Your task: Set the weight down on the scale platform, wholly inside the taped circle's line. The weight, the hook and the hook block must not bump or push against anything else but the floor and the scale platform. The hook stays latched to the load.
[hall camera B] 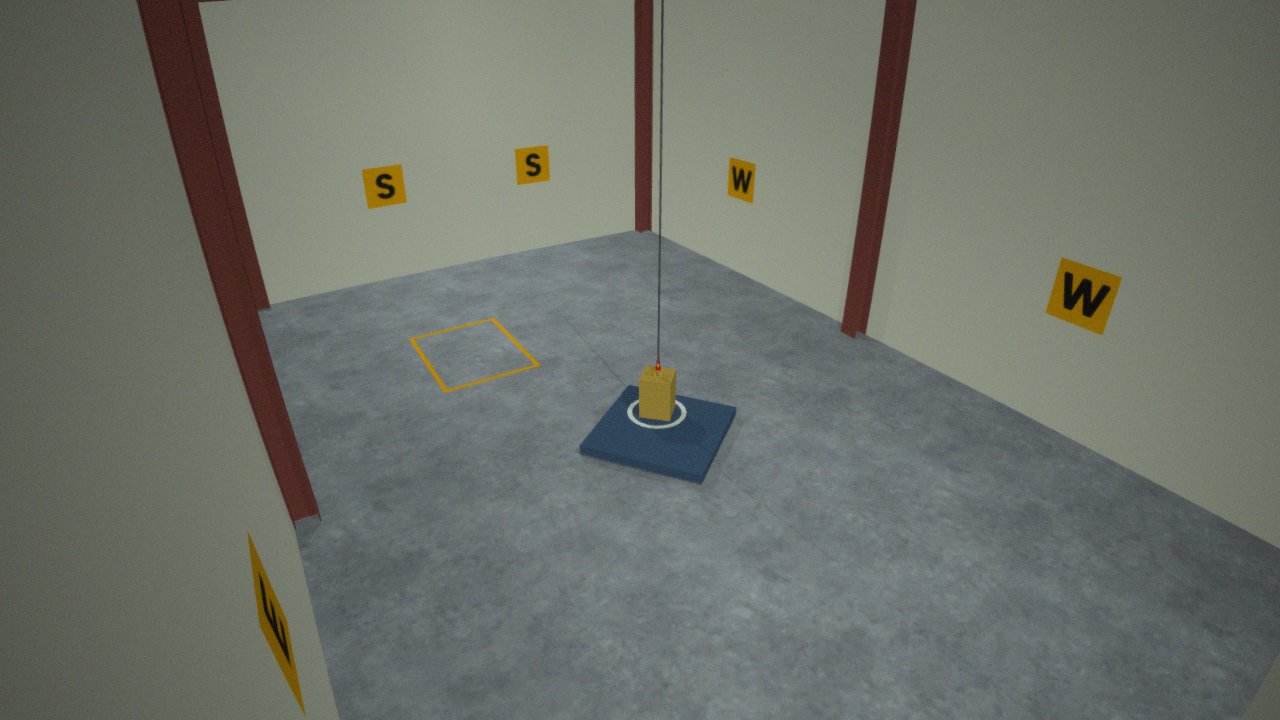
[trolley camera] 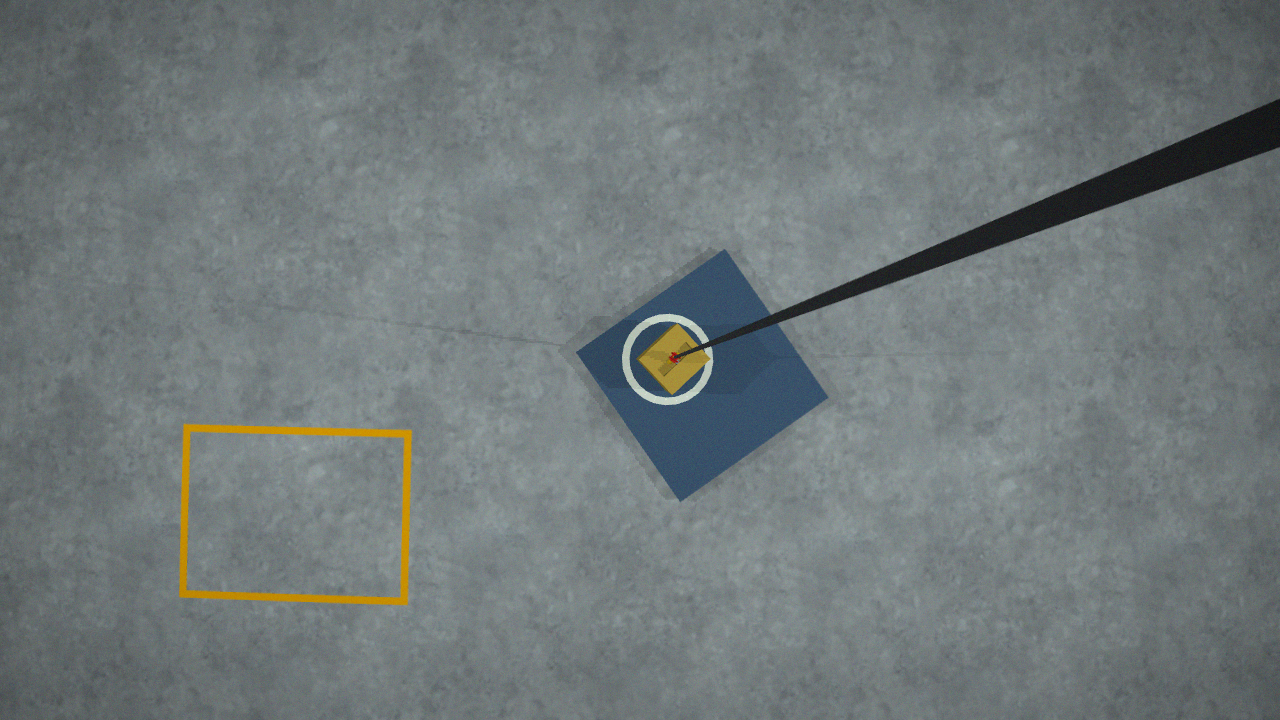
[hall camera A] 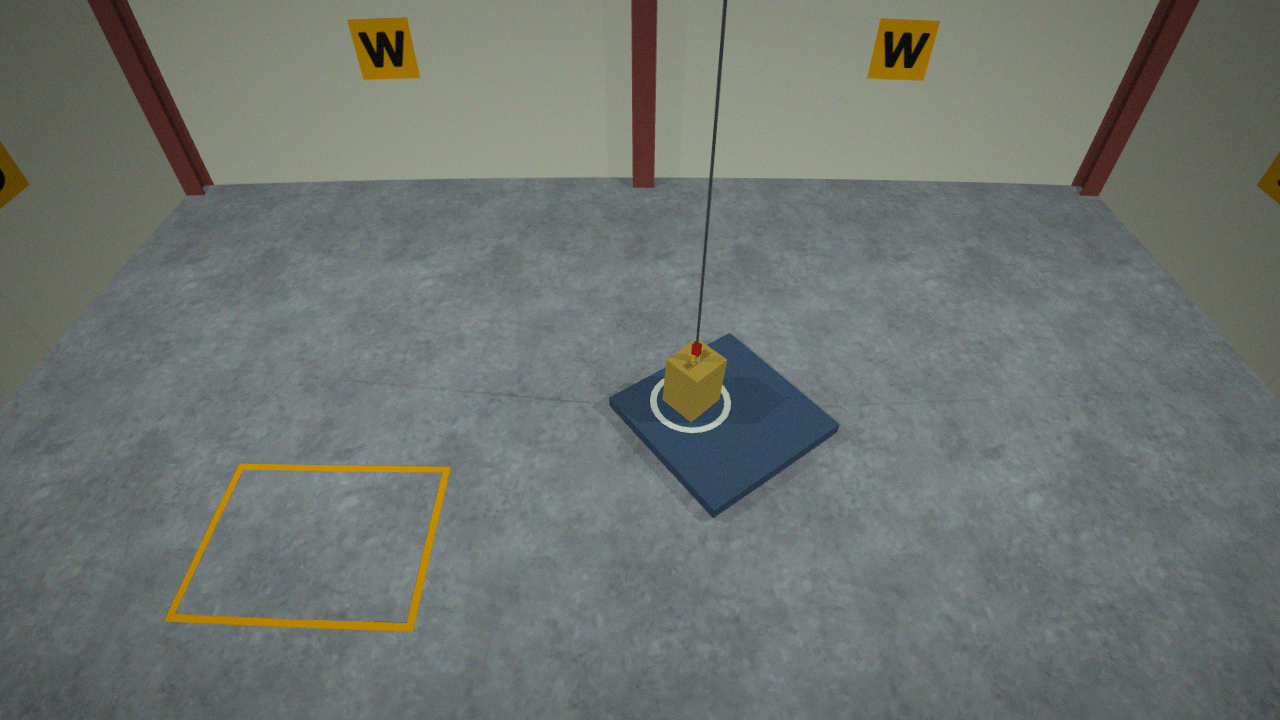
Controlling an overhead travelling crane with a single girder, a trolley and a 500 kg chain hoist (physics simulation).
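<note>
The yellow weight (hall camera A: pixel 689 392) (hall camera B: pixel 657 400) (trolley camera: pixel 674 381) is upright over the taped white circle (hall camera A: pixel 654 401) (hall camera B: pixel 631 412) (trolley camera: pixel 626 359) on the blue scale platform (hall camera A: pixel 716 465) (hall camera B: pixel 662 453) (trolley camera: pixel 707 438). In the trolley view its top sits slightly right of the circle's centre, with its right corner over the line. Its underside is hidden, and I cannot tell whether a small gap is under it. My hook (hall camera A: pixel 693 360) is latched to the top of the weight, under the red hook block (hall camera A: pixel 696 348) (hall camera B: pixel 657 365) (trolley camera: pixel 674 357). The chain runs up from the block.
A yellow-orange outlined rectangle (hall camera A: pixel 344 468) (hall camera B: pixel 429 365) (trolley camera: pixel 407 519) is marked on the floor, left of the platform in hall camera A. Red columns (hall camera A: pixel 643 98) (hall camera B: pixel 877 170) stand along the walls, well away from the weight.
</note>
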